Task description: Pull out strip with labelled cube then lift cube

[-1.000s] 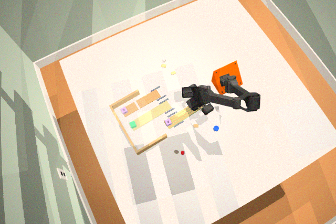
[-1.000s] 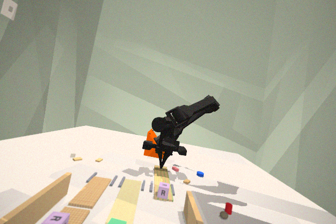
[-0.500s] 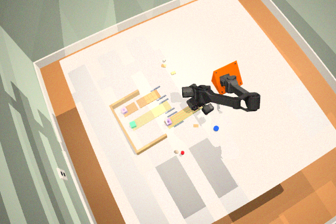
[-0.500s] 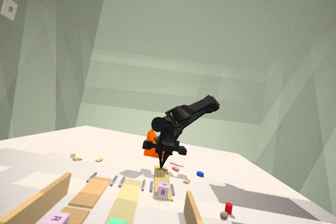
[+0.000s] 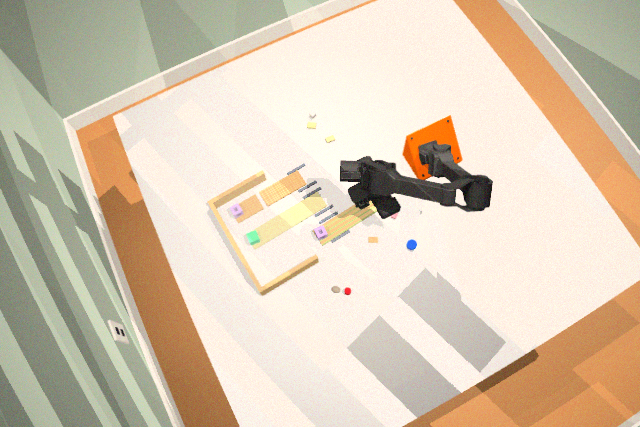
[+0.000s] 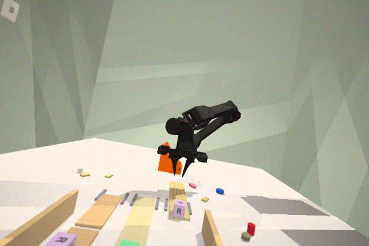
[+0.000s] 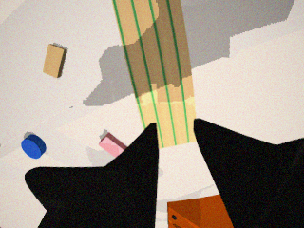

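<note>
My gripper tip is now 8 cm short of the green-lined strip, 4 cm above it and 2 cm to the right of it. The rest, counted from my gripper tip: pink block (6 cm to the left, 4 cm below, 4 cm behind); red cylinder (22 cm to the left, 18 cm ahead, 3 cm below); blue cylinder (17 cm to the left, 5 cm behind, 4 cm below).
</note>
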